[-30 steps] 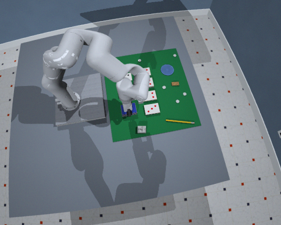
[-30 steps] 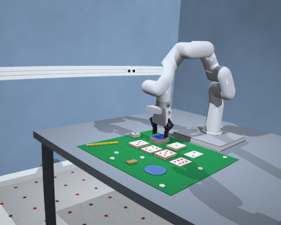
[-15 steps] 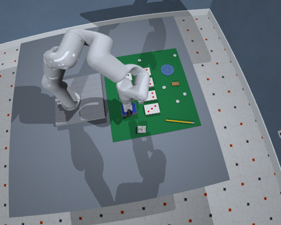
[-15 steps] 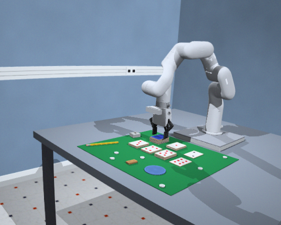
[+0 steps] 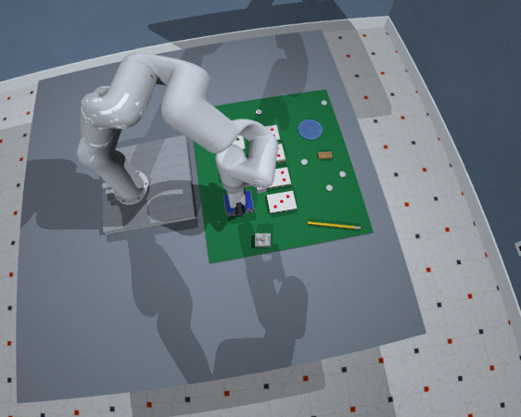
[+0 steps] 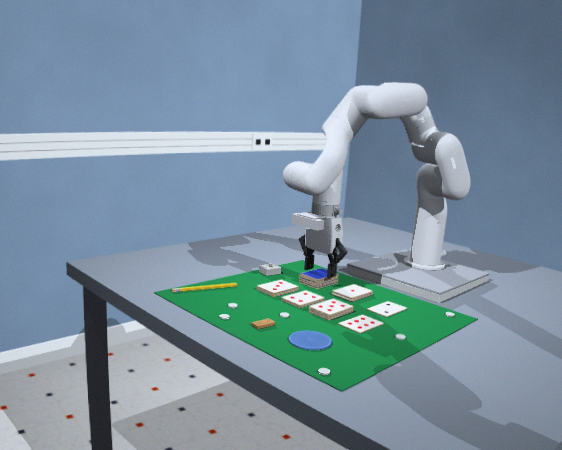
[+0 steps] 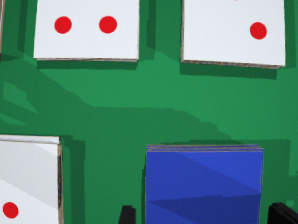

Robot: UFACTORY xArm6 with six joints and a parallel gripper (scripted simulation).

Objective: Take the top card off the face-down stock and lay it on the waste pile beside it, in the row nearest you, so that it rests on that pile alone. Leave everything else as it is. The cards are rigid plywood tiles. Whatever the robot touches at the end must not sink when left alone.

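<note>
Right now the black-dot card is 24 cm to the left of my hand, 4 cm below it and 1 cm ahead of it. The rest, counted from my hand: pencil: 29 cm ahead, 13 cm to the right, 4 cm below; then small box: 14 cm to the right, 6 cm ahead, 2 cm below.
</note>
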